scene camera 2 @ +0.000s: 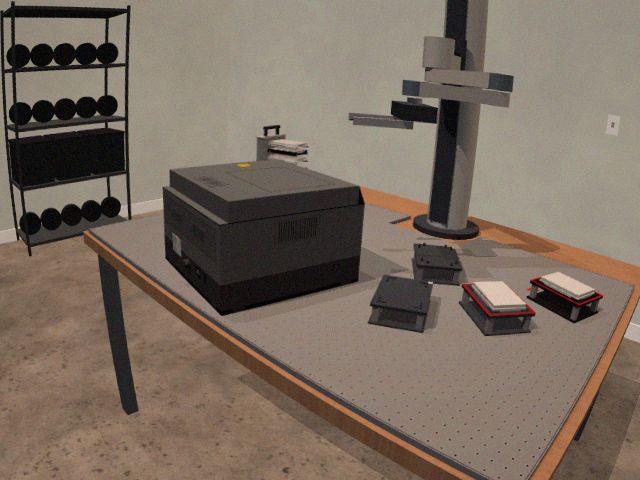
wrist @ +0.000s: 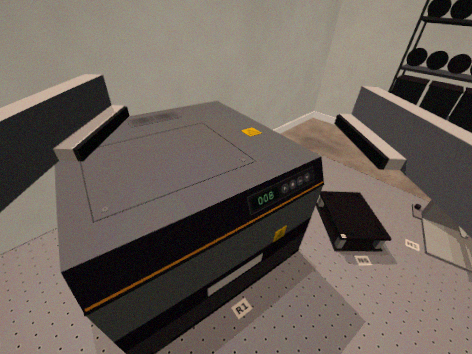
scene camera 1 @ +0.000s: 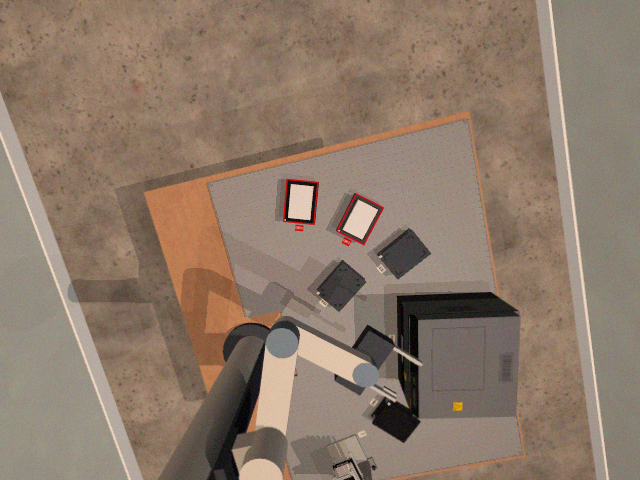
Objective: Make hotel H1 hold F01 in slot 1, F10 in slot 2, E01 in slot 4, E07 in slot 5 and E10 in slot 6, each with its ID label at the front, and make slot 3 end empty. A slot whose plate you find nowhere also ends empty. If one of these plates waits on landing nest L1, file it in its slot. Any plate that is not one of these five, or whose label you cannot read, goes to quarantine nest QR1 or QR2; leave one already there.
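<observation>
My gripper is open and empty, high beside the front of the R1 machine. Hotel H1 stands beyond the machine; several pale plates show in it, slots and labels unreadable. In the wrist view its base shows at the right edge. Two red-rimmed quarantine nests each bear a white plate. Landing nest L1, dark and beside them, bears no plate. The plates' ID labels cannot be read.
The R1 machine is large and boxy, its display reading 008. A black nest stands between it and the hotel. Another dark nest has pegs on top. The arm's column stands at the table's rear.
</observation>
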